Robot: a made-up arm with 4 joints.
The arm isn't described. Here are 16 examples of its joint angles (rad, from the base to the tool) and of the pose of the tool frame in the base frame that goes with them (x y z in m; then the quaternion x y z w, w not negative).
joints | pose
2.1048 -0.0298 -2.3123 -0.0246 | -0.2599 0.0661 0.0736 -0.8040 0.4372 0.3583 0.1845
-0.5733 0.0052 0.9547 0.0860 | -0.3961 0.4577 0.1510 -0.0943 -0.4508 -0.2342 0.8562
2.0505 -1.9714 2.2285 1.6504 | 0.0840 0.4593 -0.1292 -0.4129 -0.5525 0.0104 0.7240
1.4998 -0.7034 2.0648 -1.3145 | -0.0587 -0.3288 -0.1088 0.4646 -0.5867 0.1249 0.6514
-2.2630 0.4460 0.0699 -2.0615 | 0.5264 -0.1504 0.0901 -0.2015 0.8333 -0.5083 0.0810
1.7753 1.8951 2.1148 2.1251 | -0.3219 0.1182 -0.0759 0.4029 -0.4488 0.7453 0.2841
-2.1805 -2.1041 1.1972 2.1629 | -0.5697 -0.1662 -0.0475 0.7185 -0.2925 0.4822 0.4070
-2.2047 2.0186 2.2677 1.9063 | 0.1119 -0.3442 -0.0934 -0.6274 -0.0256 -0.5904 0.5070
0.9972 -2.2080 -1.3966 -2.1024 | 0.5300 -0.1232 0.3395 0.2979 0.6747 -0.3624 0.5699
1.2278 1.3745 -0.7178 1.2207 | -0.2990 0.1573 0.4568 0.5563 0.2477 -0.2570 0.7504
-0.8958 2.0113 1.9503 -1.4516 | 0.5208 -0.3824 -0.0961 0.6585 -0.2974 0.4810 0.4966
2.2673 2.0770 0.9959 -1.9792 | -0.6025 0.3363 -0.0536 -0.7061 -0.3308 -0.3516 0.5181
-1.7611 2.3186 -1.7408 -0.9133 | -0.2321 -0.4464 0.3119 0.7406 -0.0567 -0.6684 0.0392
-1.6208 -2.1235 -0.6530 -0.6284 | -0.4758 -0.0746 0.4666 -0.3594 0.2226 0.3200 0.8478
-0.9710 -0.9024 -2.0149 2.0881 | -0.1190 -0.1974 0.3018 0.4759 0.4090 -0.7396 0.2432
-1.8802 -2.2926 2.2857 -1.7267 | -0.3972 0.0566 -0.0464 -0.1877 -0.6433 -0.6216 0.4056
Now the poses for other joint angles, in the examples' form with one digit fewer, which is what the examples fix.
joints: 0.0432 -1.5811 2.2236 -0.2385
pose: -0.049 -0.472 -0.222 0.610 -0.651 0.246 0.380
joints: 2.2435 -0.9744 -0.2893 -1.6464
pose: 0.468 -0.166 0.240 0.070 0.729 -0.668 0.131
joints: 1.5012 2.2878 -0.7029 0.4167
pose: -0.128 0.442 0.525 0.308 0.237 -0.418 0.821
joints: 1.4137 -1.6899 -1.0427 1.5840
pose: 0.343 0.224 0.405 -0.338 0.624 0.602 0.366
